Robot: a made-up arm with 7 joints. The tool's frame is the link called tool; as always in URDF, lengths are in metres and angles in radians.
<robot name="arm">
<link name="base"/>
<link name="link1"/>
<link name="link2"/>
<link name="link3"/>
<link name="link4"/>
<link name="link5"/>
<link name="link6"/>
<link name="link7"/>
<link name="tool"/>
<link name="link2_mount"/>
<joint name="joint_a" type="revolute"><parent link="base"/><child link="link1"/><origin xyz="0 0 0.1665"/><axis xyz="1 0 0"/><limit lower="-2.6" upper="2.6"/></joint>
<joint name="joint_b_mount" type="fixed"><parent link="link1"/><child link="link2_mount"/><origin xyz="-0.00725 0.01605 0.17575"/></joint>
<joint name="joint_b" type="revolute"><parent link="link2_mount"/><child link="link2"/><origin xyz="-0.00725 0.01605 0.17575"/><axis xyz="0 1 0"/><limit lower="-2.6" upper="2.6"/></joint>
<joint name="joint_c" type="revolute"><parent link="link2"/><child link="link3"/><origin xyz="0.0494 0.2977 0.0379"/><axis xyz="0 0 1"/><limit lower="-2.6" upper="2.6"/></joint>
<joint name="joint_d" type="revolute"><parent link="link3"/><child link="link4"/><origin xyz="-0.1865 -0.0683 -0.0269"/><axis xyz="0 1 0"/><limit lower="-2.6" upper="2.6"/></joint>
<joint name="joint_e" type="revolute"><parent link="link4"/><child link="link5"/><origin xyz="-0.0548 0.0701 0.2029"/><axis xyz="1 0 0"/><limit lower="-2.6" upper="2.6"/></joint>
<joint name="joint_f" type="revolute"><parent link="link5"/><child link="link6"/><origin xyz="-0.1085 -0.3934 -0.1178"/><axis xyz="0 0 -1"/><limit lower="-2.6" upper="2.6"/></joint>
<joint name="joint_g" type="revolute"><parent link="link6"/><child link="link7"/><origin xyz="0.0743 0.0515 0.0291"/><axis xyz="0 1 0"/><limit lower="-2.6" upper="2.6"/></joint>
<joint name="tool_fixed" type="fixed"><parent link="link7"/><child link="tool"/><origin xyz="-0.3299 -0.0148 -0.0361"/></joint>
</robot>
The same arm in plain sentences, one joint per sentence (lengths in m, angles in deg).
The arm has seven revolute joints in a row. What follows holds with every joint at zero, and every direction is one of the base frame's. The first joint is mounted 0.1665 m along +z from the base frame's origin and turns about +x, from -148.97 to 148.97 deg. The second joint is mounted 0.0145 m along -x and 0.0321 m along +y and 0.3515 m along +z from the first joint and turns about +y, from -148.97 to 148.97 deg. The third joint is mounted 0.0494 m along +x and 0.2977 m along +y and 0.0379 m along +z from the second joint and turns about +z, from -148.97 to 148.97 deg. The fourth joint is mounted 0.1865 m along -x and 0.0683 m along -y and 0.0269 m along -z from the third joint and turns about +y, from -148.97 to 148.97 deg. The fifth joint is mounted 0.0548 m along -x and 0.0701 m along +y and 0.2029 m along +z from the fourth joint and turns about +x, from -148.97 to 148.97 deg. The sixth joint is mounted 0.1085 m along -x and 0.3934 m along -y and 0.1178 m along -z from the fifth joint and turns about -z, from -148.97 to 148.97 deg. The seventh joint is mounted 0.0743 m along +x and 0.0515 m along +y and 0.0291 m along +z from the sixth joint and turns about +y, from -148.97 to 148.97 deg. The tool frame, which is the frame that the pose is given for, is mounted 0.3299 m along -x and 0.0148 m along -y and 0.0361 m along -z from the seventh joint; its axes are parallel to the base frame's.
